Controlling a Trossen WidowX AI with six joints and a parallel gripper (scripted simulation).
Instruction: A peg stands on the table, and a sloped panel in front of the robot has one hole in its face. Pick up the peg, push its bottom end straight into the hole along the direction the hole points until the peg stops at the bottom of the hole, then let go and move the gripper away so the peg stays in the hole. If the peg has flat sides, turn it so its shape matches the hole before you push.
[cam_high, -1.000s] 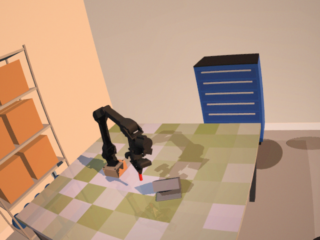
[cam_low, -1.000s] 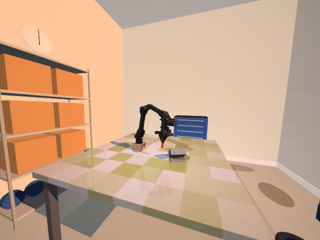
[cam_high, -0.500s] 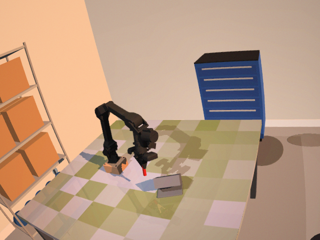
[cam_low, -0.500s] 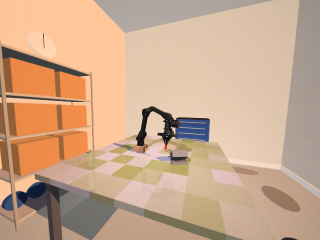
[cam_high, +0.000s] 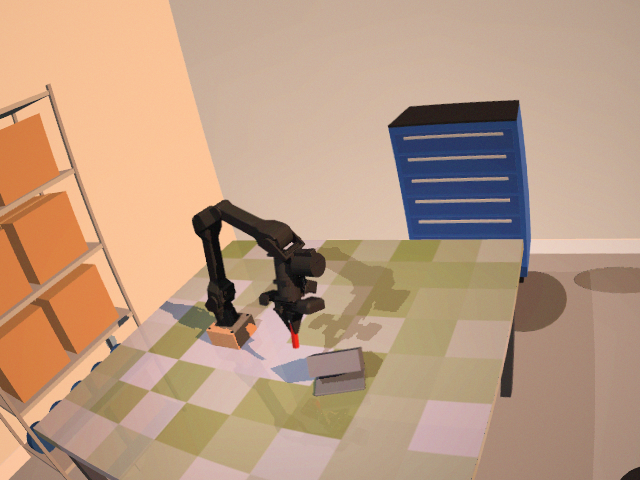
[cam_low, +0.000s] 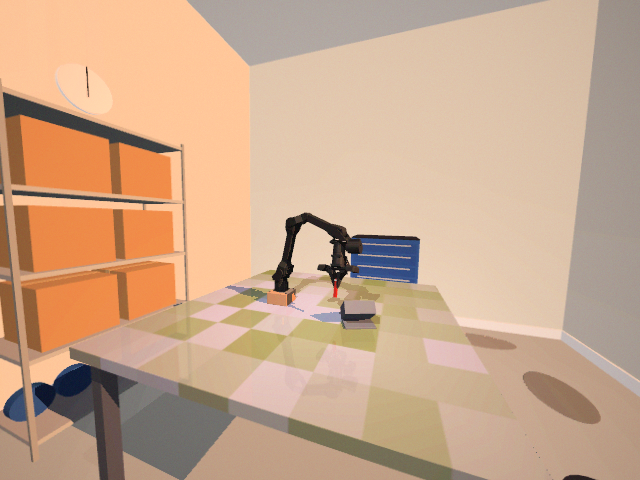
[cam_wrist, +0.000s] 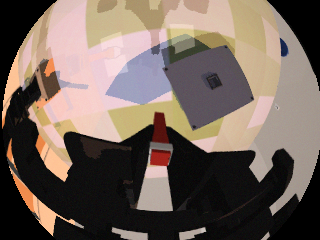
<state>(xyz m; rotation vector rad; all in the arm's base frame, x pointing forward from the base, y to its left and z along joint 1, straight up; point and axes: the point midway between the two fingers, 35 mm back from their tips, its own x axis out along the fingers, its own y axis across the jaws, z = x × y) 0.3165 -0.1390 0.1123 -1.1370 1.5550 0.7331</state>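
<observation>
Right now the grey sloped panel is 100 mm ahead of my gripper tip, 90 mm below it and 10 mm to the right of it. The rest, counted from my gripper tip: red peg 20 mm above.
</observation>
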